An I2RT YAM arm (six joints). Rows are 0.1 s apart.
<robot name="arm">
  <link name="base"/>
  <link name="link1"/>
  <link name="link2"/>
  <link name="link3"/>
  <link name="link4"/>
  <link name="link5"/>
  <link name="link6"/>
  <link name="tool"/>
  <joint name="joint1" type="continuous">
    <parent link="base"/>
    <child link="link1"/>
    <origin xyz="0 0 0.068"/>
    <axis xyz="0 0 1"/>
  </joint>
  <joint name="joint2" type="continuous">
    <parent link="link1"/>
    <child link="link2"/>
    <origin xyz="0.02 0.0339 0.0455" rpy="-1.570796 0 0"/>
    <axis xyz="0 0 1"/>
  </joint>
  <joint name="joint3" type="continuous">
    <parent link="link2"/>
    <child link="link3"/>
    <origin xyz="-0.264 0 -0.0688" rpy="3.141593 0 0"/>
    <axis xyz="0 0 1"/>
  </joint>
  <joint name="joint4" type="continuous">
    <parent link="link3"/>
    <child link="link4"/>
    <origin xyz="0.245 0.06 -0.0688"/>
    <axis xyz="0 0 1"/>
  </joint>
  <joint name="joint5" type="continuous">
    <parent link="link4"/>
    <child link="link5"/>
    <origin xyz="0.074 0.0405 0.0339" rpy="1.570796 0 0"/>
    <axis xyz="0 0 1"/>
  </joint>
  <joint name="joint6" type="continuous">
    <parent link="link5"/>
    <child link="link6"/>
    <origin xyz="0.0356 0 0.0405" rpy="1.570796 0 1.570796"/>
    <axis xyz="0 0 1"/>
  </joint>
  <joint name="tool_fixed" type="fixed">
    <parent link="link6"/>
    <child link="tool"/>
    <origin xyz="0 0 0" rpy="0 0 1.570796"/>
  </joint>
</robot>
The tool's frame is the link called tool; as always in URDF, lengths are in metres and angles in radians. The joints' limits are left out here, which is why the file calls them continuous.
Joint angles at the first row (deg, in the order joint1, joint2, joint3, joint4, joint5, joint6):
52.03 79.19 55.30 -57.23 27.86 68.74
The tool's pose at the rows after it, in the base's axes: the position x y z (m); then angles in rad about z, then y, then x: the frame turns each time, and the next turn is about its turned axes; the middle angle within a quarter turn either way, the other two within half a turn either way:
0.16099, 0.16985, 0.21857, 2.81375, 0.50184, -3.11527
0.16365, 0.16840, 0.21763, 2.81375, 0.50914, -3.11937
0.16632, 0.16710, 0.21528, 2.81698, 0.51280, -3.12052
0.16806, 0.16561, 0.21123, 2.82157, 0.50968, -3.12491
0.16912, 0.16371, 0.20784, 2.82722, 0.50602, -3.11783
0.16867, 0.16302, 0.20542, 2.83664, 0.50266, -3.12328
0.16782, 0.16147, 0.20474, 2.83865, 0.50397, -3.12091
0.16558, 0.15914, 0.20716, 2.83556, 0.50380, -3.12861
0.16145, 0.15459, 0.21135, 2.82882, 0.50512, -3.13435
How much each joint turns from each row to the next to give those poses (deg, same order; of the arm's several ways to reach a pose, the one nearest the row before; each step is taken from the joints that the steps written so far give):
-1.49 -0.35 -1.59 1.77 -0.52 -1.32
-0.71 -0.09 -0.36 1.05 0.17 -0.97
-0.70 0.09 -0.52 1.23 0.00 -1.05
-0.61 0.00 -0.97 1.59 -0.44 -1.06
-0.53 0.09 -0.70 0.70 -0.18 -0.70
-0.09 -0.27 -0.80 1.05 -0.43 -0.80
-0.09 -0.35 -0.44 0.10 0.08 -0.17
0.00 -1.05 -0.26 -0.44 -0.17 0.00
0.00 -1.76 -0.35 -1.23 0.00 0.26

